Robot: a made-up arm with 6 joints.
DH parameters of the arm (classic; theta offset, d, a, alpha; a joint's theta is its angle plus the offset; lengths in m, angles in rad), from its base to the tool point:
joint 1: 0 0.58 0.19 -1.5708
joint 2: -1.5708 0 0.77 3.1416
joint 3: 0 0 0.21 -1.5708
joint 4: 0 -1.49 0 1.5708
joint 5: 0 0 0 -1.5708
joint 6: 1.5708 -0.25 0 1.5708
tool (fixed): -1.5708 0 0 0
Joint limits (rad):
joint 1: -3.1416..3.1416
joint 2: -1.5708..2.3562
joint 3: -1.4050..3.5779
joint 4: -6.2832..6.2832
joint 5: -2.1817..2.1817
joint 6: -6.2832..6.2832
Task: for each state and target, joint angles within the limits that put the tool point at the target. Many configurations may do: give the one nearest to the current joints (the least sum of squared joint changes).
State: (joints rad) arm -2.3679 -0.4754 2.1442 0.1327 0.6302 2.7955
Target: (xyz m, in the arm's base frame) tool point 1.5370 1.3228 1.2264
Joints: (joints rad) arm -2.4213 -0.6873 2.2186 0.1351 0.6206 2.7955
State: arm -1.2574 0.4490 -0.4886 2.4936 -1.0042 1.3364
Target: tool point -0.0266 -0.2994 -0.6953
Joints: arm -1.2793 1.1653 -0.9917 2.4968 -0.8362 1.3364
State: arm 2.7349 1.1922 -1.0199 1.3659 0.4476 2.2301
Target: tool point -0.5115 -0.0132 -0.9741
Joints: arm 2.9507 1.4208 -0.5514 1.3349 0.4697 2.2301
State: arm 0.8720 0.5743 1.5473 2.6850 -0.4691 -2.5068
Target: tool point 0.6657 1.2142 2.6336
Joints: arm 1.1241 0.9556 1.9689 2.7058 -0.8019 -2.5068
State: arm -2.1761 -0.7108 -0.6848 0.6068 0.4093 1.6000
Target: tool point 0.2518 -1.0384 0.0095
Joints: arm -1.4007 -0.4031 -1.4004 0.7004 0.4657 1.6000
